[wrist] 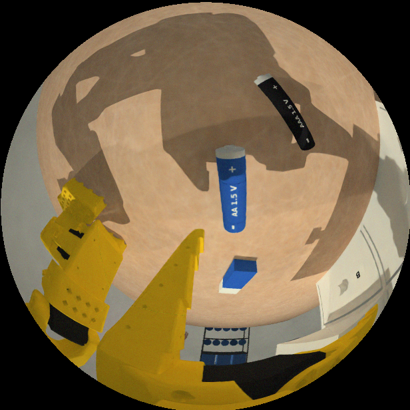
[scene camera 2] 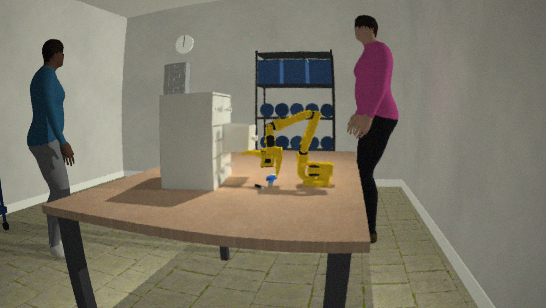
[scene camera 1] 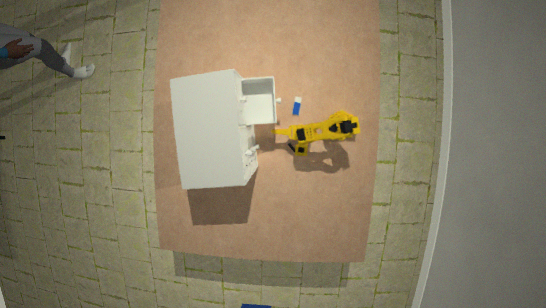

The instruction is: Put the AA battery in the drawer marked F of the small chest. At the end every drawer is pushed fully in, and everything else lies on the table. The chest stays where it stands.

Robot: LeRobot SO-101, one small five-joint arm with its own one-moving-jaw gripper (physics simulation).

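Frame: origin at the arm's base, x back, y left, z down, level; millimetres.
Where they show: hand at its tool point: [scene camera 2: 275,176]; arm's base at its link origin: [scene camera 2: 311,183] [scene camera 1: 335,125].
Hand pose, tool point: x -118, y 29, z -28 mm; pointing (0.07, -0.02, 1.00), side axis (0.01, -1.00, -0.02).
Each offset is from my tool point to the top centre of the thing. Level surfaces: height alone.
The blue AA battery [wrist: 233,195] lies on the table in the wrist view, beyond the fixed jaw's tip; the arm hides it in scene view 1. My gripper [scene camera 1: 287,140] [scene camera 2: 260,164] [wrist: 287,272] is wide open and empty above the table, one jaw pointing down and the other toward the chest. The white chest {dx -278, dy -4, dz -277 mm} [scene camera 1: 207,130] [scene camera 2: 186,140] has one drawer {dx -183, dy -92, dz -172 mm} [scene camera 1: 258,109] [scene camera 2: 239,137] pulled out at middle height, on its far side in scene view 2. It looks empty inside; its letter is not readable. A closed drawer front [wrist: 345,295] reads B.
A black AAA battery {dx -40, dy +63, dz +18 mm} [scene camera 1: 291,146] [scene camera 2: 259,186] [wrist: 287,114] lies nearer the chest than the AA battery. A blue and white block {dx -29, dy -94, dz +15 mm} [scene camera 1: 297,106] [wrist: 240,273] lies beyond the open drawer's knob. The brown table {dz +28 mm} [scene camera 1: 270,215] [scene camera 2: 240,215] carries everything. Two people stand beyond its sides.
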